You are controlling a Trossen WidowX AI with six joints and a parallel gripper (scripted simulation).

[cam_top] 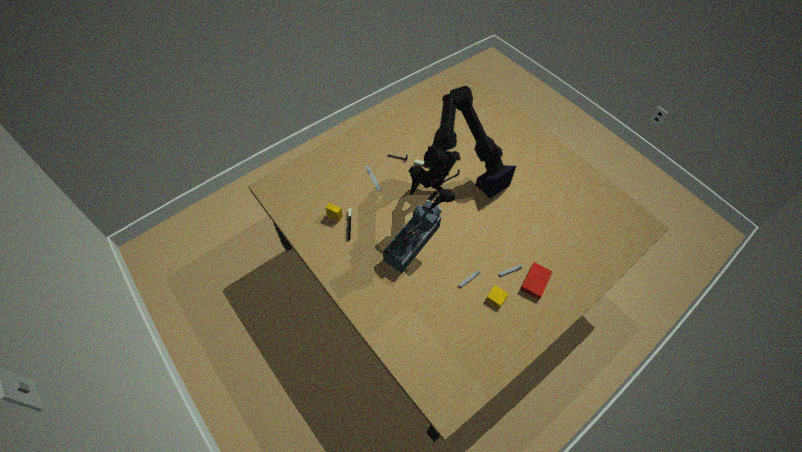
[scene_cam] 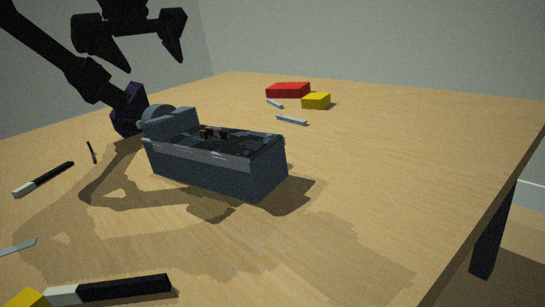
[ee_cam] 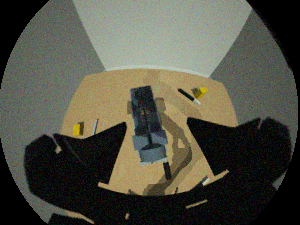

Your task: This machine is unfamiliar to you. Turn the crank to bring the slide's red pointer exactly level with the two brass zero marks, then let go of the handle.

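My gripper tip is now 10 cm past the dark crank handle, 6 cm to the left of it and 10 cm above it. Also, from my gripper tip: red pointer 9 cm ahead, 5 cm to the left, 12 cm below; then red block 27 cm behind, 42 cm to the left, 18 cm below; then grey bar 2 cm ahead, 33 cm to the right, 20 cm below.
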